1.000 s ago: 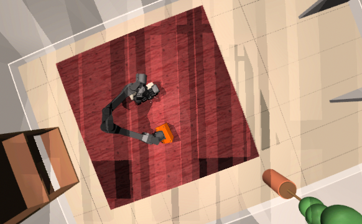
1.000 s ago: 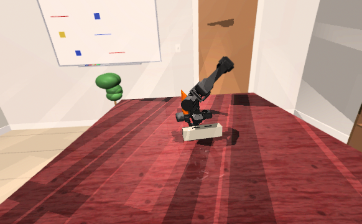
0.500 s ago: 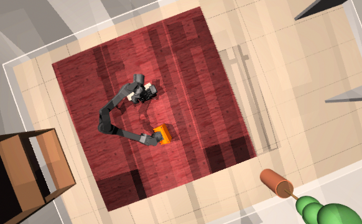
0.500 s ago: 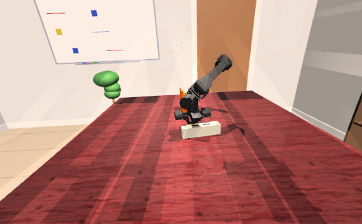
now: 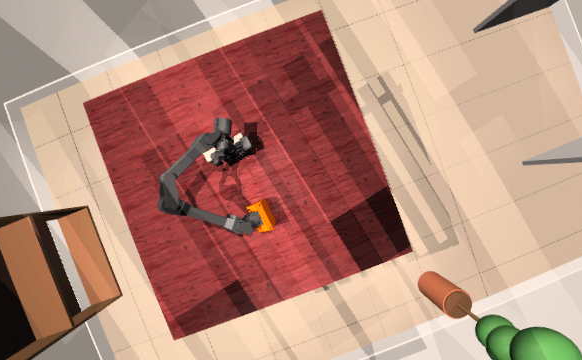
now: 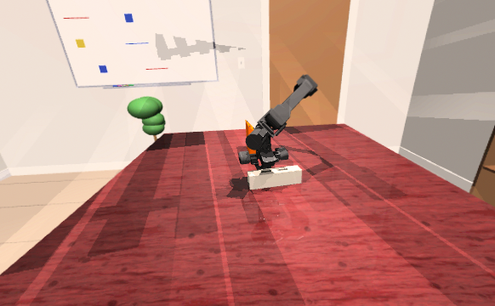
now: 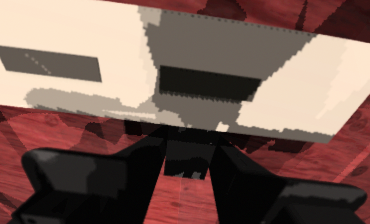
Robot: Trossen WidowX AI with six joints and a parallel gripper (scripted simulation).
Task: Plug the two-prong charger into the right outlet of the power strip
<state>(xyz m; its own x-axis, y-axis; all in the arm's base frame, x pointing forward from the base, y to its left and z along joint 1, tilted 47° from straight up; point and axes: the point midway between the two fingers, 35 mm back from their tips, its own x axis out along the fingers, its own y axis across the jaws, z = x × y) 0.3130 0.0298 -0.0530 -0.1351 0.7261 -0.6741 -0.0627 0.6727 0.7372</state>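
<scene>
The dark two-prong charger lies 20 mm ahead of my gripper tip and 10 mm above it.
</scene>
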